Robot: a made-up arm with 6 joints.
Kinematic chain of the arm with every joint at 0, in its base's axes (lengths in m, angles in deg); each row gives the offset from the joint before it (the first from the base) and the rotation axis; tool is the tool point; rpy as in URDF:
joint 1: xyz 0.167 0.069 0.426 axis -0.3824 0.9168 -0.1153
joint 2: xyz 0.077 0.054 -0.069 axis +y
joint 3: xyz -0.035 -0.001 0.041 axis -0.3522 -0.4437 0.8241
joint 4: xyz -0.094 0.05 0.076 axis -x
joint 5: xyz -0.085 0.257 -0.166 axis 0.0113 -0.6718 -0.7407
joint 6: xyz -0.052 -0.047 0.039 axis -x
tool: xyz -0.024 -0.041 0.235 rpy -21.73 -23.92 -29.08
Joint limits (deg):
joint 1: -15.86..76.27
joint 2: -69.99..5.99
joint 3: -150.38..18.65
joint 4: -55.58..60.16
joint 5: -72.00..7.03
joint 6: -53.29..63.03
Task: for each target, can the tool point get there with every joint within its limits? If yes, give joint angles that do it. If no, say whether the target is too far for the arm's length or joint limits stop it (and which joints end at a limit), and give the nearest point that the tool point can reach.
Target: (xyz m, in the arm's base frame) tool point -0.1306 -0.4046 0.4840
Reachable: no: joint limits stop it (at a limit: joint 1, joint 2, joint 3, joint 4, joint 5) | nearest point -0.0110 -0.3143 0.5137 | short by 0.153 m
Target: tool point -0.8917 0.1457 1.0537
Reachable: no: too far | nearest point -0.2497 0.1576 0.6809 | short by 0.742 m
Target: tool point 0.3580 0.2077 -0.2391
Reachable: no: joint limits stop it (at a limit: joint 1, joint 2, joint 5, joint 6) | nearest point 0.3394 0.1839 -0.1058 | short by 0.137 m
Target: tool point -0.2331 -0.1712 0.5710
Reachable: no: joint limits stop it (at a limit: joint 1, joint 2, joint 4, joint 5) | nearest point -0.1495 -0.1249 0.5964 | short by 0.099 m
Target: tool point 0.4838 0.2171 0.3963
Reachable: yes | joints 28.60 -15.62 -70.91 14.15 -63.19 9.06
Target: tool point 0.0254 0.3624 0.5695
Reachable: yes | joints 21.80 -2.04 1.64 6.89 -5.74 -2.42
